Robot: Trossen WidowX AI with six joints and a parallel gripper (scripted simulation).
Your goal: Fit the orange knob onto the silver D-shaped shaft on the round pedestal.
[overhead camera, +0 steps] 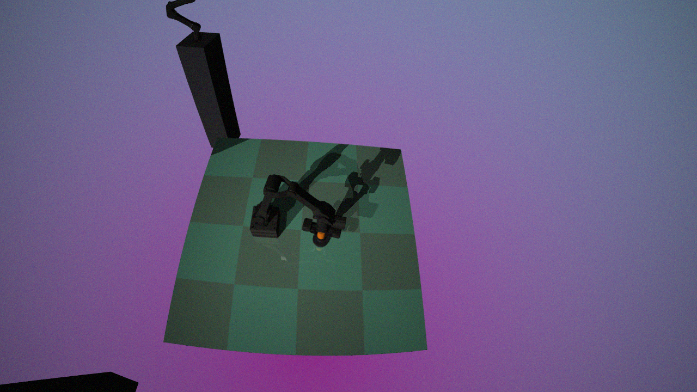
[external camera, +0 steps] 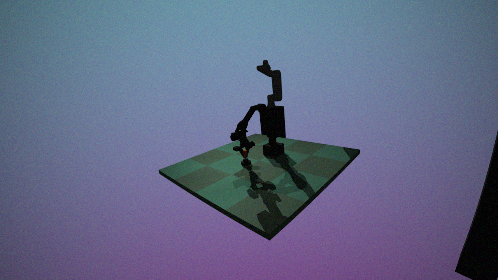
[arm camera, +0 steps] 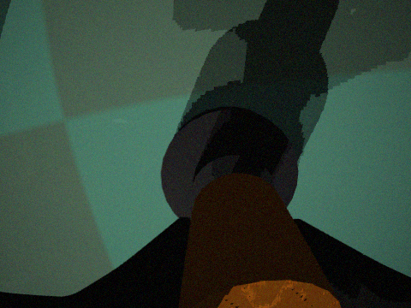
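Now: gripper tip 30 mm below the orange knob. From my gripper tip the other things lie so: round pedestal: 40 mm below.
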